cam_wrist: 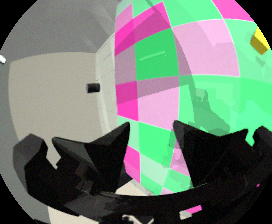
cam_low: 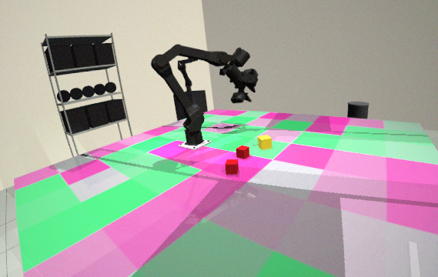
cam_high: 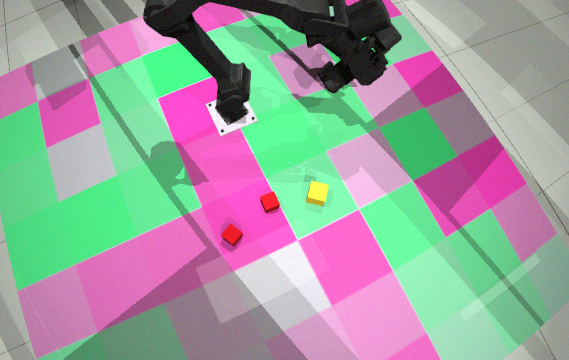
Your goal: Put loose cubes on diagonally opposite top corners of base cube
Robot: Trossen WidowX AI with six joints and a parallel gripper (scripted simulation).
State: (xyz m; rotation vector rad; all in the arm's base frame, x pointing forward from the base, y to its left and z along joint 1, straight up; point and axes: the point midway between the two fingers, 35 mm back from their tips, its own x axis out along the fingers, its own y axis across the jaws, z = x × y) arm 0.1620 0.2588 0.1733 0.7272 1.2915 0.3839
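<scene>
Right now the red cube is 46 cm to the right of my gripper tip, 14 cm below it and 9 cm ahead of it. Also, from my gripper tip: yellow cube (25 cm to the right, 13 cm below, 13 cm ahead).
</scene>
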